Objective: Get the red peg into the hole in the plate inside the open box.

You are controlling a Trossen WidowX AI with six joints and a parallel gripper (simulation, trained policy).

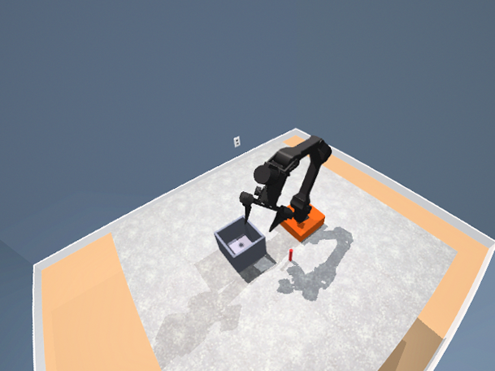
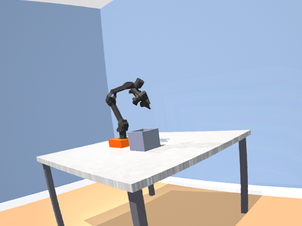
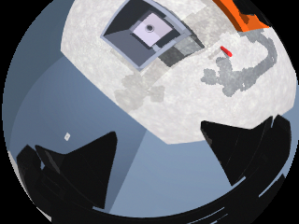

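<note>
My gripper tip is 13 cm past the red peg, 3 cm to the right of it and 26 cm above it.
</note>
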